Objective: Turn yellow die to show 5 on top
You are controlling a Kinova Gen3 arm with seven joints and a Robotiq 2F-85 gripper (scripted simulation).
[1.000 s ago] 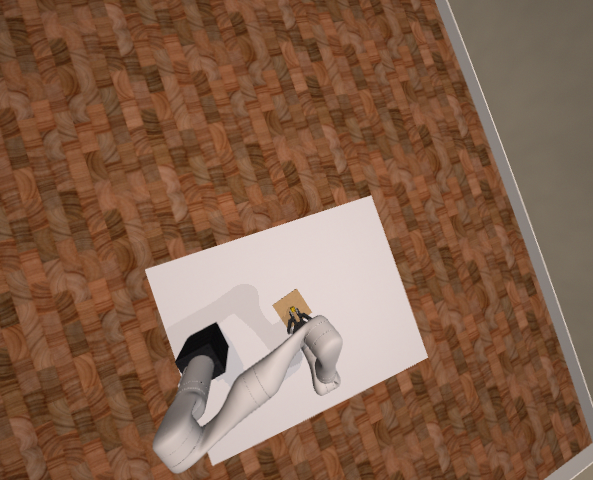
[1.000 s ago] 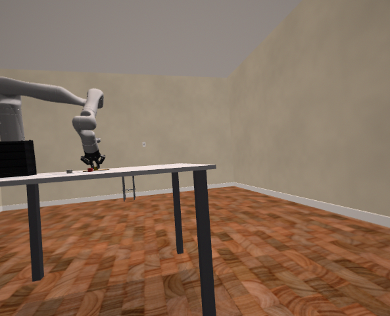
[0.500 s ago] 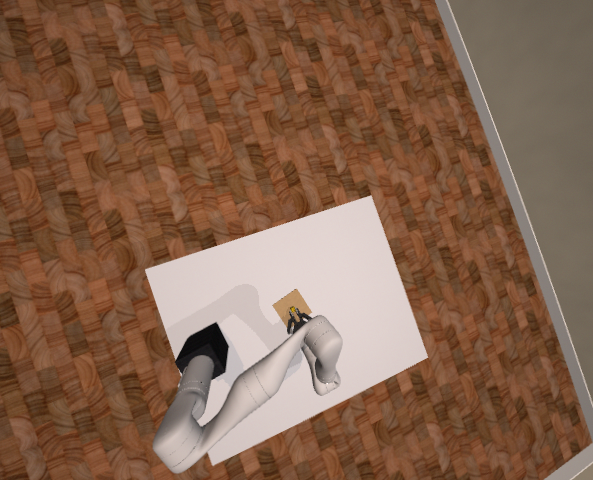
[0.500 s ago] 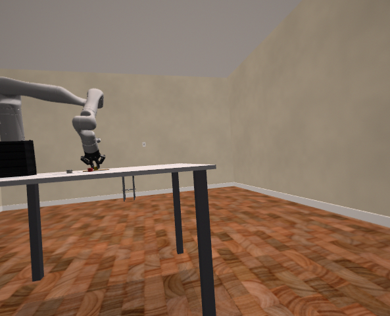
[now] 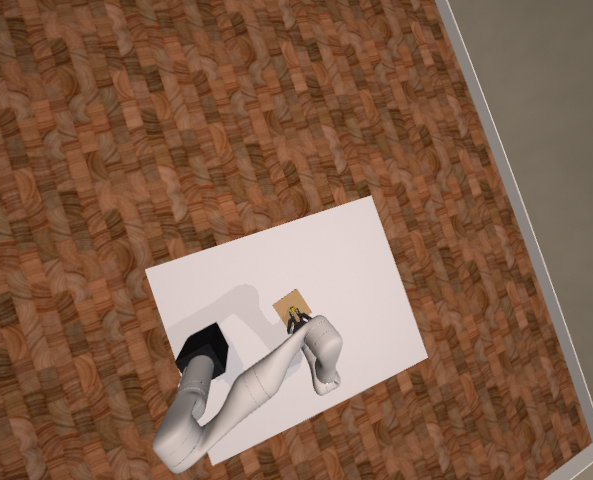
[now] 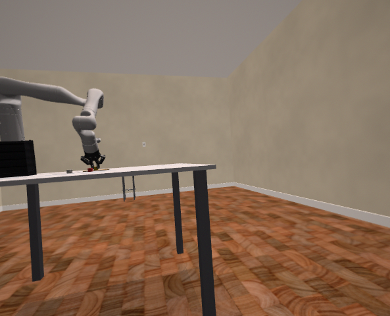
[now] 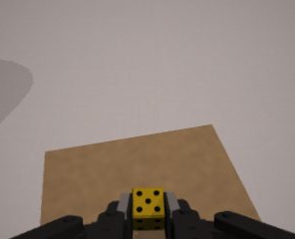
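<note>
My gripper is now 10 mm to the right of the yellow die and 10 mm above it. Round my hand: white die (120 mm to the right, 120 mm behind, 20 mm below); then tan mat (30 mm below, 10 mm to the left); then red die (130 mm to the right, 20 mm below, 20 mm behind).
</note>
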